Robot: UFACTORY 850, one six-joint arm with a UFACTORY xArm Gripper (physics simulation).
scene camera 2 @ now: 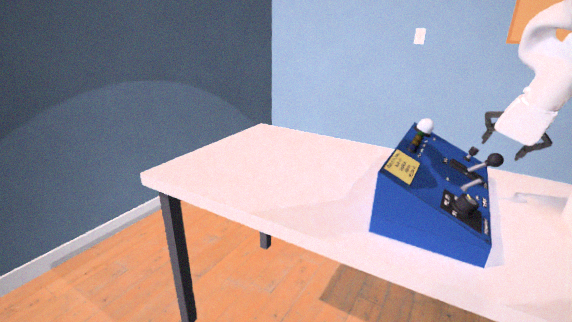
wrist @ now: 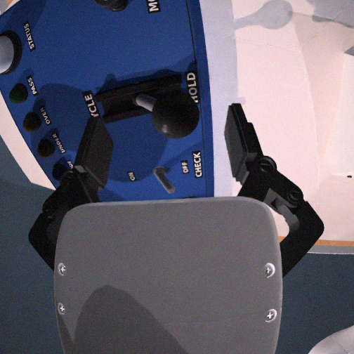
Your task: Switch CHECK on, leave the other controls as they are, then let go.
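Note:
The CHECK toggle (scene camera 2: pixel 471 184) (wrist: pixel 164 180) is a small grey metal lever on the sloping face of the blue control box (scene camera 2: pixel 425 215) (wrist: pixel 145 30). In the wrist view it stands between the ON and OFF labels, its tip leaning to the OFF side. My gripper (scene camera 2: pixel 500 150) (wrist: pixel 164 121) is open and empty, raised above the right side of the box. In the wrist view its fingers stand wide apart, the left one over the panel and the right one past the box's edge. The toggle shows near the gripper's grey body, low between the fingers.
A lever with a black ball (scene camera 2: pixel 494 160) (wrist: pixel 175 116) rises beside the toggle, leaning towards HOLD. A black rotary knob (scene camera 2: pixel 467 204), a small dark MODE knob (scene camera 2: pixel 472 151) (wrist: pixel 113 3), a white status lamp (scene camera 2: pixel 425 125) (wrist: pixel 6 54) and a yellow note (scene camera 2: pixel 402 166) are on the box. The box stands on the pale table (scene camera 2: pixel 280 165).

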